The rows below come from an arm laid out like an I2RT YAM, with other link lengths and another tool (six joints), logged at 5 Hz.
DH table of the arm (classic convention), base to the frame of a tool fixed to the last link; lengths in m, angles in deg. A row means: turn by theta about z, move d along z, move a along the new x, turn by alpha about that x. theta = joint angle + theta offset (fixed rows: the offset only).
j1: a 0.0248, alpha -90, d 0.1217, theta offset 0
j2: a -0.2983, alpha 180, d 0, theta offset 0
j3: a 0.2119, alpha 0, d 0, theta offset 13.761
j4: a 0.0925, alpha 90, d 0.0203, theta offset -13.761
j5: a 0, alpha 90, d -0.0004, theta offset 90
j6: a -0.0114, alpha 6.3, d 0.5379, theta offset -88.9
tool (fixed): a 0, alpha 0, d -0.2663, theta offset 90
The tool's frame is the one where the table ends.
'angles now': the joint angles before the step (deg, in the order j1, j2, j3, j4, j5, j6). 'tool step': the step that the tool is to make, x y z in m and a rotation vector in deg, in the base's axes. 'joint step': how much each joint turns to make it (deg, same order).
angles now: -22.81 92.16 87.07 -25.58 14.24 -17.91
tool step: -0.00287 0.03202 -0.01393 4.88 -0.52 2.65
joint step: 1.25 -2.70 -2.35 -2.44 -3.67 3.35
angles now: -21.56 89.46 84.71 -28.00 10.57 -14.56
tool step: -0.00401 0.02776 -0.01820 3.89 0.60 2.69
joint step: 0.99 -2.07 -2.92 -1.41 -3.32 1.91
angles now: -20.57 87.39 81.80 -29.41 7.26 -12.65
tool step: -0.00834 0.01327 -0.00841 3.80 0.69 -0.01
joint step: 0.02 -0.73 0.81 -3.82 -1.93 2.71
